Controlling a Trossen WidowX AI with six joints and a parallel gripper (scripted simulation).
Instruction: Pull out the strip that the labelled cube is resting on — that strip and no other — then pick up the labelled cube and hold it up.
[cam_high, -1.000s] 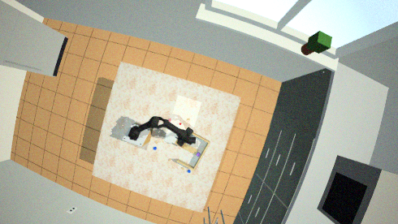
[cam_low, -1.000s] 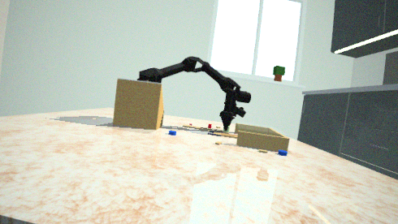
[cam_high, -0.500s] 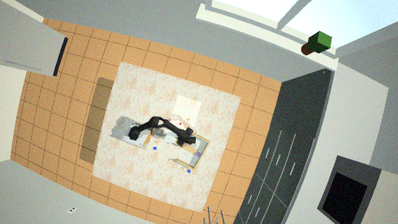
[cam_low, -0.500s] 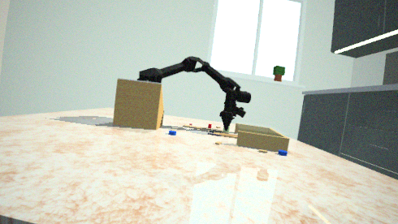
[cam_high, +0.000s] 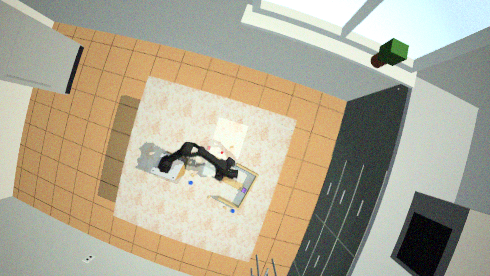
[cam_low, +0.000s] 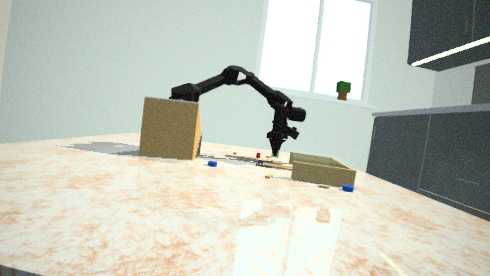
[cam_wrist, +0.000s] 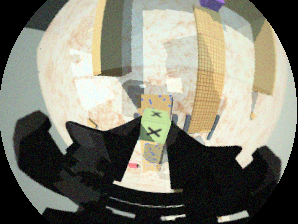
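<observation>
My gripper tip is now 10 cm to the right of the red piece, 5 cm past it and 2 cm above it. From my gripper tip the other things lie so: tan strip 11 cm to the right, 5 cm ahead, 3 cm below; then labelled cube 1 cm above.
</observation>
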